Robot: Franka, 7 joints.
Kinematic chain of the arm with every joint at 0, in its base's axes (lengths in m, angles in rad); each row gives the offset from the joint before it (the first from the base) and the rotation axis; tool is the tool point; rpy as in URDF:
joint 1: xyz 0 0 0.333 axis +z
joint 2: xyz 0 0 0 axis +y
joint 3: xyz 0 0 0.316 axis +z
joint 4: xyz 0.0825 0 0 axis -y
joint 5: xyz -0.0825 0 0.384 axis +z
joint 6: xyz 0 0 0 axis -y
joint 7: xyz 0.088 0 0 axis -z
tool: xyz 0 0 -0.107 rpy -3.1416 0 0
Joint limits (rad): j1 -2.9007..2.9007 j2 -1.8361..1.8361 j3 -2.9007..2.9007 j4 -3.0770..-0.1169 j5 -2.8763..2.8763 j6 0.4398..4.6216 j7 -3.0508..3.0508
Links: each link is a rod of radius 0.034 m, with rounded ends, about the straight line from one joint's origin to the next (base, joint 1, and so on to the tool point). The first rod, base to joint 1, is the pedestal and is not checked.
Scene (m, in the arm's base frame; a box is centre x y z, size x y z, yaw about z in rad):
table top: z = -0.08
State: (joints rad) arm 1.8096 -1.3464 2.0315 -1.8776 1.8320 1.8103 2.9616
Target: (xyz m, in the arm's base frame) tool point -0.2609 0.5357 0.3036
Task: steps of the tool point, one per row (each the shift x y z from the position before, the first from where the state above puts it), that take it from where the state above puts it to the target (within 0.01 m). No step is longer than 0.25 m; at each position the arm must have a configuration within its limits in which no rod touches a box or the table.
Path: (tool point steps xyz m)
1: -0.1278 0.1523 0.0340
2: -0.0693 0.1854 0.0367
3: -0.0037 0.1963 0.0390
4: 0.0611 0.1848 0.0409
5: 0.1170 0.1523 0.0420
6: 0.1581 0.1037 0.0428

